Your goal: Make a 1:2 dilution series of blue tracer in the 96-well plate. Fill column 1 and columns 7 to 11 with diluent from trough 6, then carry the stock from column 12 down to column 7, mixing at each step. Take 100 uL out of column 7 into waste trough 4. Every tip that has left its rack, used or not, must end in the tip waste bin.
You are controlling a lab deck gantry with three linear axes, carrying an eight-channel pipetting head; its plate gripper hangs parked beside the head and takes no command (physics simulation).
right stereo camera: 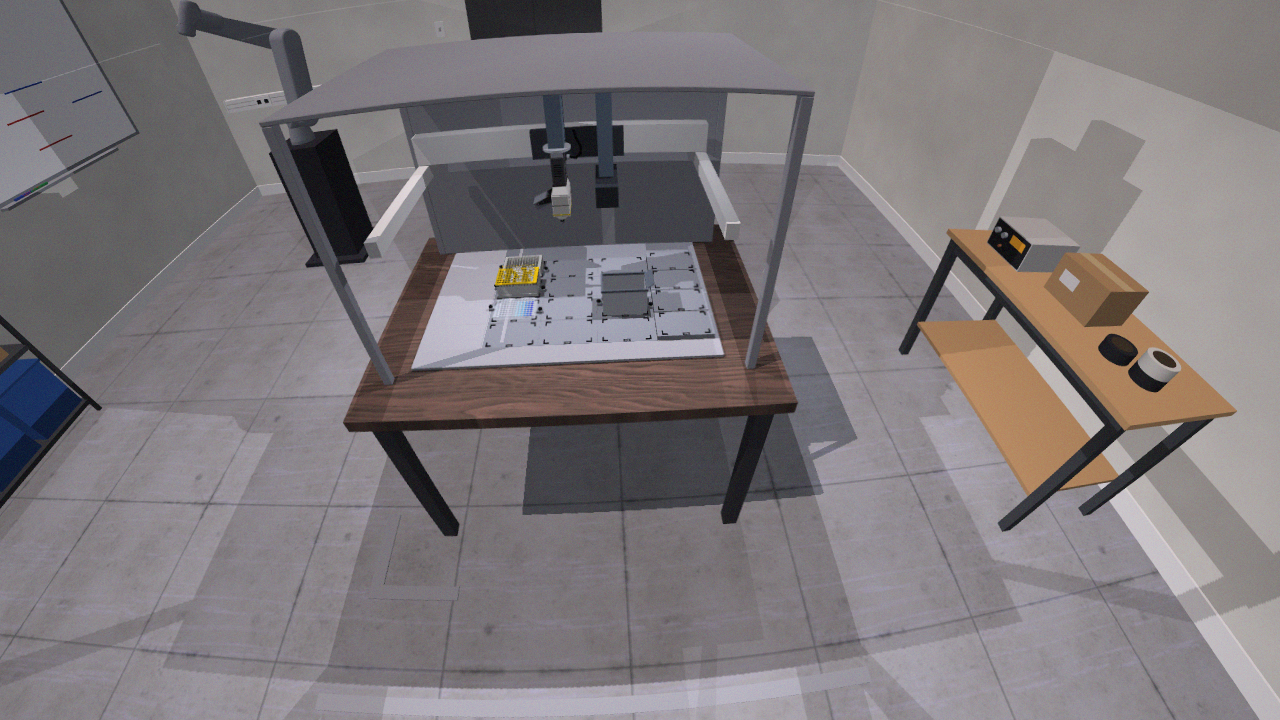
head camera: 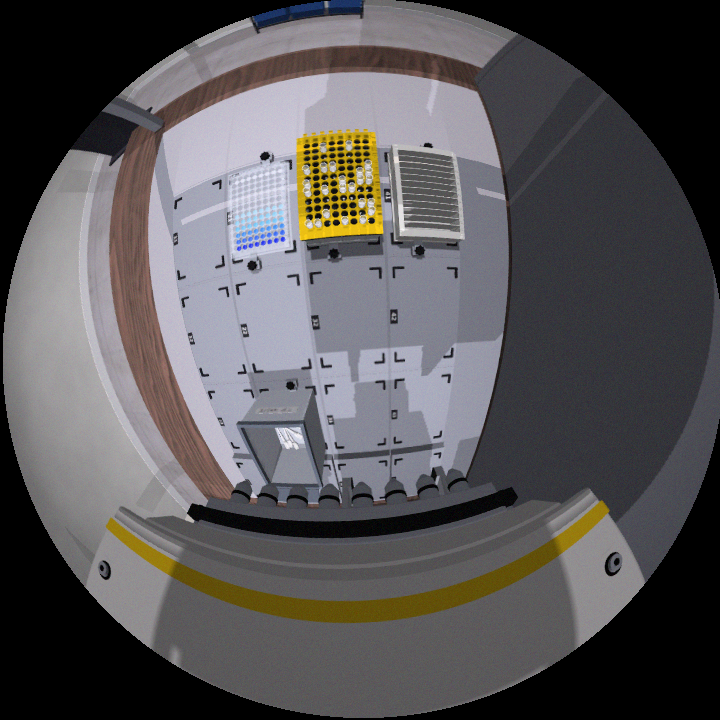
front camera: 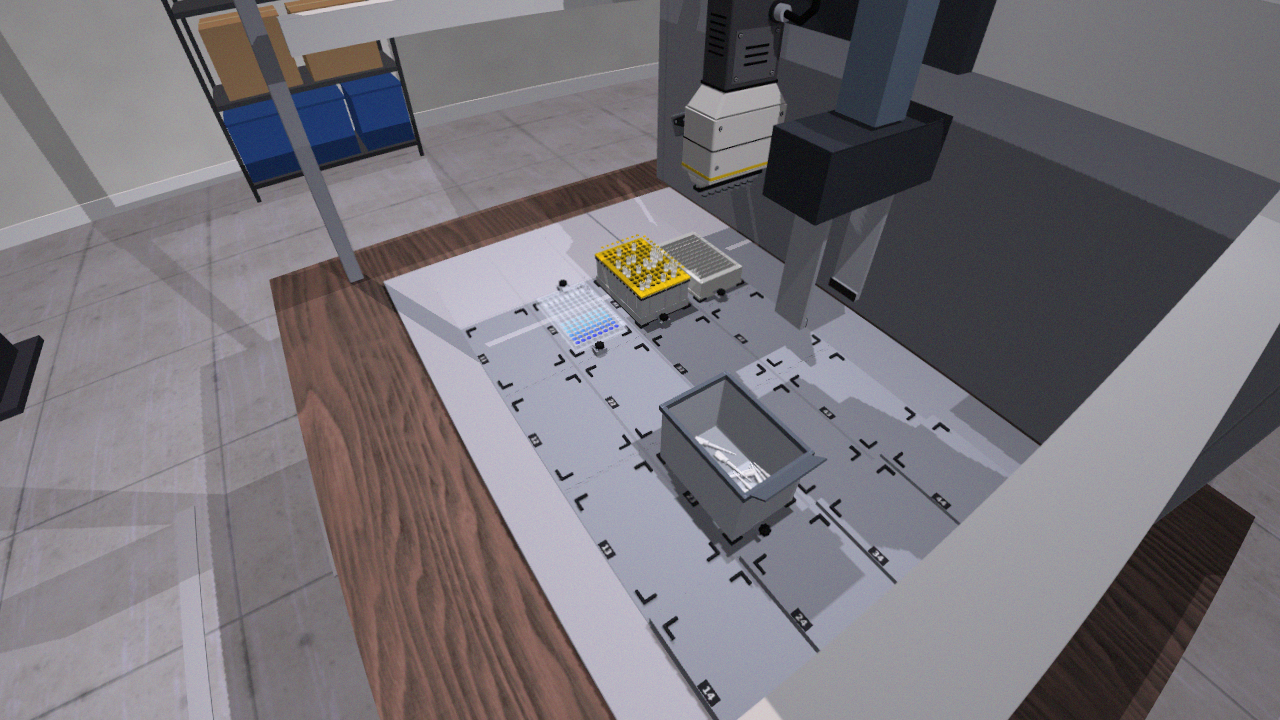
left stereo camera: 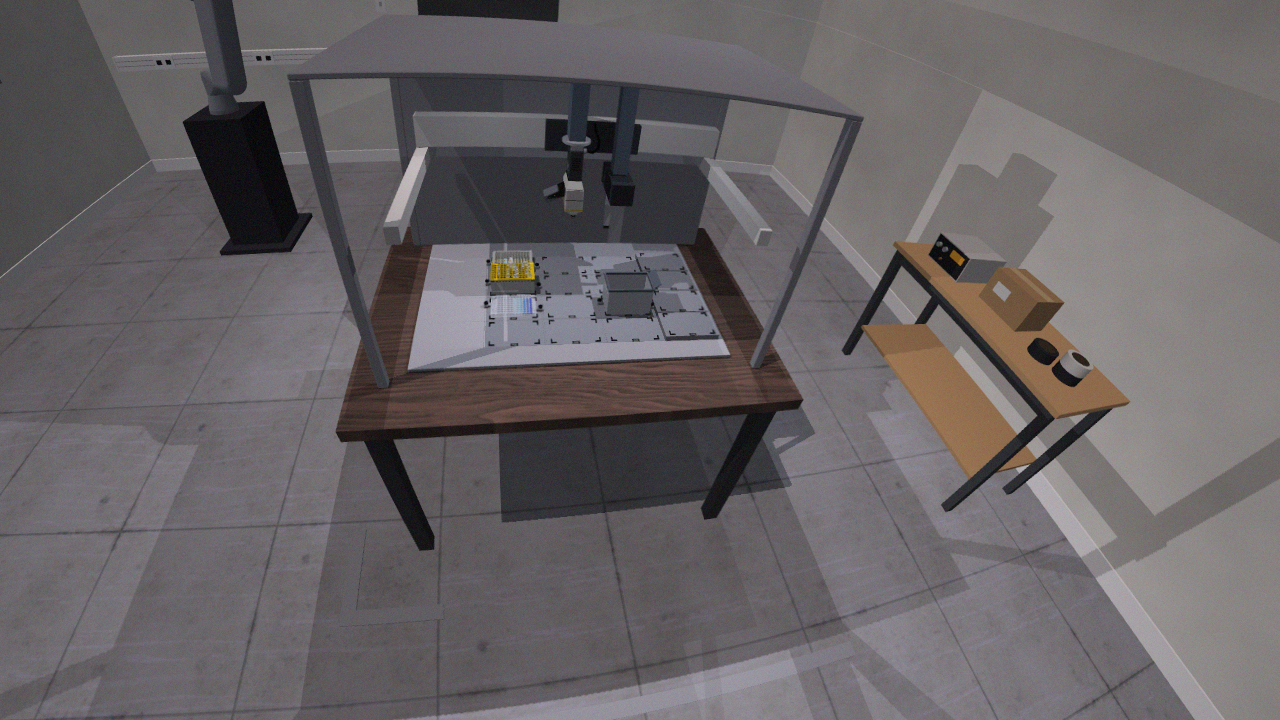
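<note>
The pipetting head (front camera: 729,134) (left stereo camera: 572,195) (right stereo camera: 561,201) hangs high over the deck. Its eight nozzles (head camera: 362,493) are bare, with no tips. The parked plate gripper (front camera: 825,306) hangs beside it, two fingers apart and nothing between. The 96-well plate (front camera: 581,315) (head camera: 260,208) shows deep blue wells at the end nearer the bin, fading through light blue to colourless. The yellow tip rack (front camera: 662,309) (head camera: 341,235) holds scattered tips among empty holes. The trough block (front camera: 716,284) (head camera: 429,235) stands beside it; liquid levels cannot be told. The waste bin (front camera: 707,492) (head camera: 295,402) holds loose tips (front camera: 738,470) (head camera: 290,436).
Dark clamp knobs (front camera: 599,346) (head camera: 334,253) stand at the edges of the labware. A dark back panel (front camera: 966,268) rises behind the deck. Frame posts (left stereo camera: 335,232) (right stereo camera: 778,232) stand at the table corners. A side bench (left stereo camera: 993,331) stands to the right.
</note>
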